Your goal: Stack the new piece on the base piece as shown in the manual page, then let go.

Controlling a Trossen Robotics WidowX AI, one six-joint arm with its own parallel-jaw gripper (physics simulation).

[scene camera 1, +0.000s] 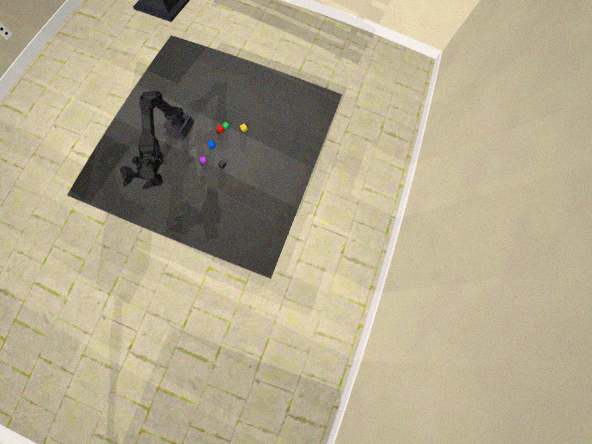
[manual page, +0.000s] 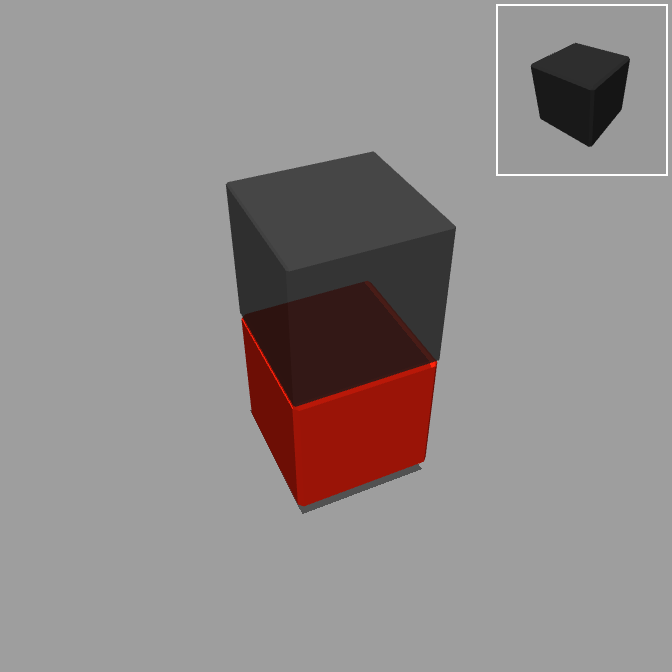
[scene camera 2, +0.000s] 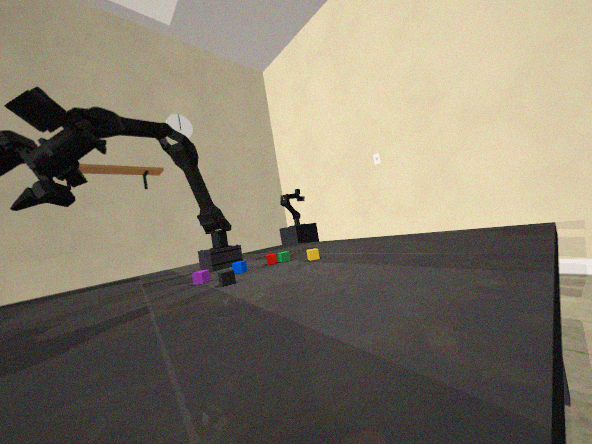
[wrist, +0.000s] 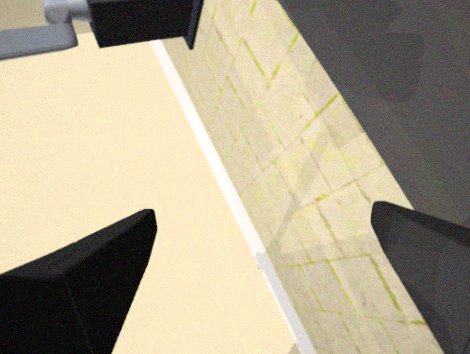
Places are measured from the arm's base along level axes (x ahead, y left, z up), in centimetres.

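Where they show: gripper, between the fingertips: (scene camera 1: 133, 187) (scene camera 2: 1, 193) (wrist: 262, 215); arm's base, origin of its link: (scene camera 1: 179, 120) (scene camera 2: 220, 247).
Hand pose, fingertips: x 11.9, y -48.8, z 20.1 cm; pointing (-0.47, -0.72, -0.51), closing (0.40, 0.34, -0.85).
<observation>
Each offset is from my fingertips to the top centre of the thing. Level surfaces: height alone.
Six small cubes lie apart or side by side on the dark table top, none stacked. The red cube @(dx +10.3, dy +56.8, dz -24.4 cm) (scene camera 1: 220, 129) (scene camera 2: 271, 259) and the green cube @(dx +12.4, dy +60.3, dz -24.4 cm) (scene camera 1: 226, 125) (scene camera 2: 284, 256) are close together, perhaps touching. The yellow cube @(dx +22.9, dy +63.9, dz -24.4 cm) (scene camera 1: 243, 128) (scene camera 2: 313, 254) is off to their right. The blue cube @(dx +10.6, dy +45.3, dz -24.4 cm) (scene camera 1: 211, 144) (scene camera 2: 239, 267), the purple cube @(dx +11.2, dy +34.0, dz -24.4 cm) (scene camera 1: 203, 160) (scene camera 2: 201, 277) and the black cube @(dx +22.3, dy +36.5, dz -24.4 cm) (scene camera 1: 222, 164) (scene camera 2: 227, 278) stand separately. My gripper (scene camera 1: 136, 185) (scene camera 2: 6, 190) (wrist: 262, 215) is open and empty, high above the table and far to the left of the cubes.
The dark table top @(dz -27.5 cm) (scene camera 1: 280, 210) (scene camera 2: 375, 350) carries the arm's base (scene camera 1: 178, 125) (scene camera 2: 220, 257) beside the cubes. A second small arm (scene camera 2: 290, 202) stands on a dark block (scene camera 2: 300, 234) in the back. A wooden shelf (scene camera 2: 120, 170) and a clock (scene camera 2: 179, 126) are on the wall.
</observation>
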